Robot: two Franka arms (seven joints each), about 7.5 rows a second.
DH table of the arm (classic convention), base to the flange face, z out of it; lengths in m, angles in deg. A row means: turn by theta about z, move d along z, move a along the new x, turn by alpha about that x. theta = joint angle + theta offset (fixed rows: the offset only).
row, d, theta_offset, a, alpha
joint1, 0.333, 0, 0, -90
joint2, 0, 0, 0, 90
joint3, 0.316, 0, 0.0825, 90
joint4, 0, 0, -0.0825, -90
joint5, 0.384, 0, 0, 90
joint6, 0, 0, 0.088, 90
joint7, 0.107, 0, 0, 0
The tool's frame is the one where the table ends.
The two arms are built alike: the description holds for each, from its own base.
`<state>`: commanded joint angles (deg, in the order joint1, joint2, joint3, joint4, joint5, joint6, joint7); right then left.
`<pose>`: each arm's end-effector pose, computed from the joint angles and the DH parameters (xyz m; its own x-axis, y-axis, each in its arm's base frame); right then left.
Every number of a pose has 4 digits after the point.
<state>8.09 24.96 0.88 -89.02 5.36 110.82 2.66 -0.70 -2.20 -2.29 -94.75 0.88 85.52 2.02</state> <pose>0.6656 0.1102 0.3926 0.9953 0.0757 -0.0609 0.0701 -0.9936 -0.0891 0.5312 -0.0264 0.6003 0.9887 -0.0855 -0.1229 -0.0877 -0.9961 -0.0126</pose>
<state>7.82 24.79 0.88 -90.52 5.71 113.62 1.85 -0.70 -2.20 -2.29 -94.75 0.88 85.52 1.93</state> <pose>0.6662 0.1070 0.3865 0.9963 0.0785 -0.0346 0.0749 -0.9926 -0.0953 0.5312 -0.0264 0.6003 0.9889 -0.0840 -0.1229 -0.0862 -0.9962 -0.0127</pose>
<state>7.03 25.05 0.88 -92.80 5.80 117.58 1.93 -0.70 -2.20 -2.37 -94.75 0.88 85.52 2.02</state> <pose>0.6672 0.0970 0.3708 0.9984 0.0563 -0.0103 0.0550 -0.9939 -0.0955 0.5312 -0.0271 0.6003 0.9886 -0.0869 -0.1229 -0.0891 -0.9959 -0.0126</pose>
